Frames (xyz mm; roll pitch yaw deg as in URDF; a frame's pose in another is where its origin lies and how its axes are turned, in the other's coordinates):
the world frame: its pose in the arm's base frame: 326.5 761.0 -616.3 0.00 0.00 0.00
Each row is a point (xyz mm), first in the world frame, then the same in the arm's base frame.
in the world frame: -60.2 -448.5 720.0
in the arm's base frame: 266.3 312.5 103.7
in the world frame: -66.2 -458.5 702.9
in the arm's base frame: 260.3 302.5 86.6
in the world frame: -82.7 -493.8 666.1
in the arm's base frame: 243.8 267.2 49.8
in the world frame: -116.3 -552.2 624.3
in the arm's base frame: 210.2 208.8 8.0
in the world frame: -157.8 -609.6 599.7
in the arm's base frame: 168.7 151.4 -16.6
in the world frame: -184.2 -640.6 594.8
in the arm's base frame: 142.3 120.4 -21.5
